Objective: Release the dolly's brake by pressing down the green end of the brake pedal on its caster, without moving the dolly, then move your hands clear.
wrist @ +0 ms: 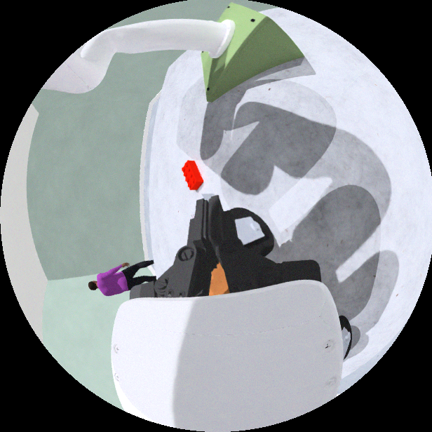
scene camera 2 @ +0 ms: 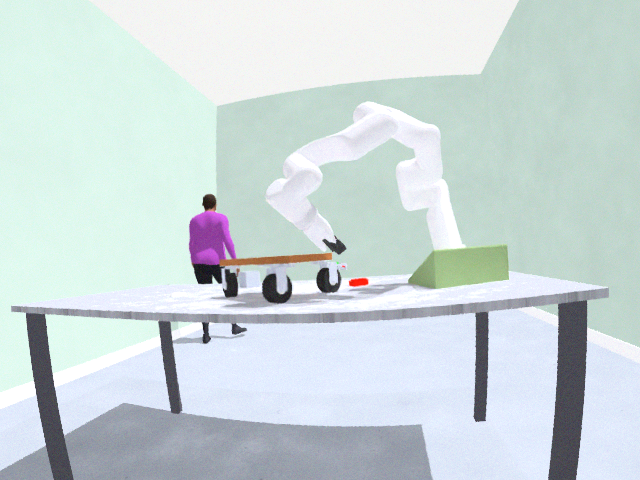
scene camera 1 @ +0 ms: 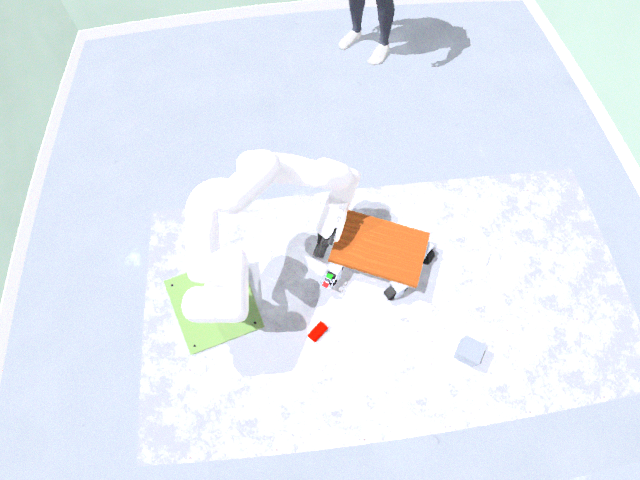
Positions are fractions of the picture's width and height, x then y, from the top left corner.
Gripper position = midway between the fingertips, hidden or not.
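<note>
I can see my gripper (scene camera 1: 0.50,0.53), (wrist: 0.49,0.49) and (scene camera 2: 0.54,0.52). There is also a dolly in these views, and I find the dolly (scene camera 1: 0.58,0.51), (wrist: 0.59,0.54) and (scene camera 2: 0.43,0.60).
</note>
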